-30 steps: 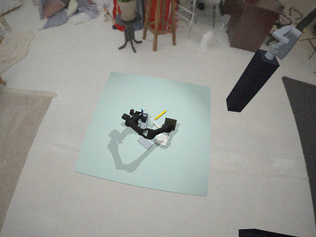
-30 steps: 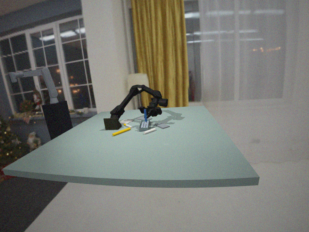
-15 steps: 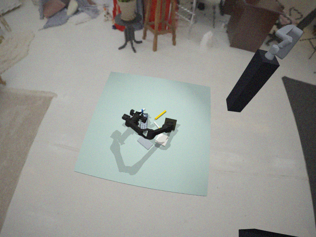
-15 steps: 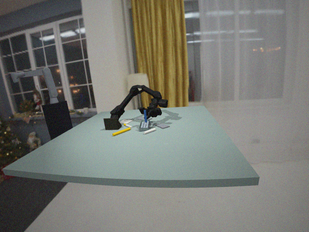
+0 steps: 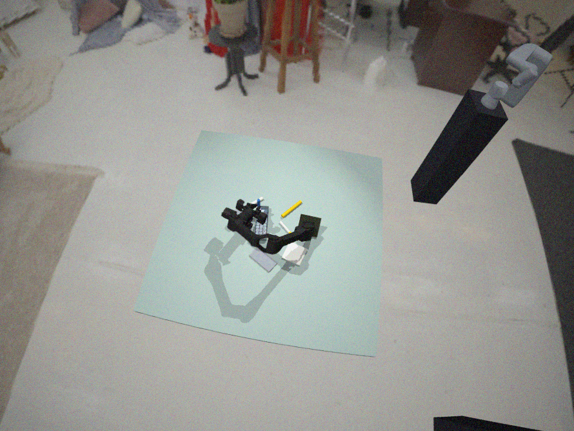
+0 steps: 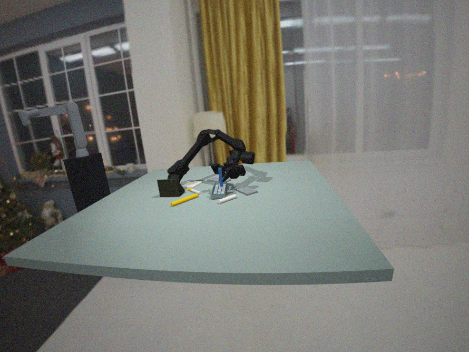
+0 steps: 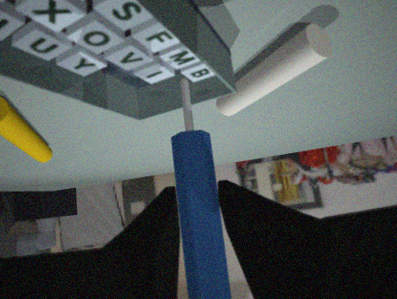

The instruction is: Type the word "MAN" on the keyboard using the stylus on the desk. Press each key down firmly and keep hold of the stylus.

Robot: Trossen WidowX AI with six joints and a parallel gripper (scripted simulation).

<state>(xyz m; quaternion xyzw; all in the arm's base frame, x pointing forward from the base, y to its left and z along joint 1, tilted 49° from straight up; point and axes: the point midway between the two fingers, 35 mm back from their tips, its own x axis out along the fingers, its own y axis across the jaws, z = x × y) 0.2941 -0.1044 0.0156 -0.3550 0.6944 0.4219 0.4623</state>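
The blue stylus lies 10 mm below my gripper tip. The rest, counted from my gripper tip: M key: 70 mm below; stylus tip: 50 mm below; white cylinder: 30 mm ahead, 70 mm to the right, 70 mm below.
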